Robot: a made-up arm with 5 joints.
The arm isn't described. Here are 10 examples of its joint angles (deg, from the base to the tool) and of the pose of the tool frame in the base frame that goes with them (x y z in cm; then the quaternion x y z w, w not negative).
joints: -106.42 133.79 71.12 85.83 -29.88
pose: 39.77 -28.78 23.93 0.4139 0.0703 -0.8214 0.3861
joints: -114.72 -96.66 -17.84 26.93 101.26
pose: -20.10 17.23 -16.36 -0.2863 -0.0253 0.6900 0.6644
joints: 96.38 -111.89 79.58 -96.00 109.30
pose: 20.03 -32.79 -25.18 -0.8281 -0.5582 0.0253 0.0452
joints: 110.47 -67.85 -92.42 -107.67 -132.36
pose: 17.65 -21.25 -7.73 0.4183 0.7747 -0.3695 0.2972
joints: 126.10 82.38 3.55 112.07 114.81
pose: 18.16 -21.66 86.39 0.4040 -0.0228 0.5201 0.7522
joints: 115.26 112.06 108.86 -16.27 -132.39
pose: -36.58 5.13 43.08 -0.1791 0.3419 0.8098 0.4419
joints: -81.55 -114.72 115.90 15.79 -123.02
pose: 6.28 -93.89 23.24 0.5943 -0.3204 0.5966 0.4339
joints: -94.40 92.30 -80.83 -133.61 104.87
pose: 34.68 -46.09 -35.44 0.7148 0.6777 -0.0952 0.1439
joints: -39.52 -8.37 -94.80 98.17 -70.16
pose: 10.55 4.82 -39.71 0.0709 -0.7981 -0.0172 0.5981
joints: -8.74 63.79 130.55 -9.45 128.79
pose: -15.97 7.14 -11.39 -0.3348 -0.7310 0.4088 0.4319
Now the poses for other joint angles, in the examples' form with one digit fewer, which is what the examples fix.
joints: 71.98 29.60 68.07 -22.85 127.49
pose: -38.7 -12.8 24.5 0.163 -0.817 0.197 0.517
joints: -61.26 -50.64 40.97 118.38 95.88
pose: -63.1 -44.5 -14.7 0.397 -0.897 -0.159 0.110
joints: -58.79 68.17 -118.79 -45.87 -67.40
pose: 54.1 -50.9 15.2 0.033 0.470 -0.559 0.682
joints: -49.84 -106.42 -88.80 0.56 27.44
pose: -19.7 -17.4 28.1 0.797 -0.492 -0.076 0.341
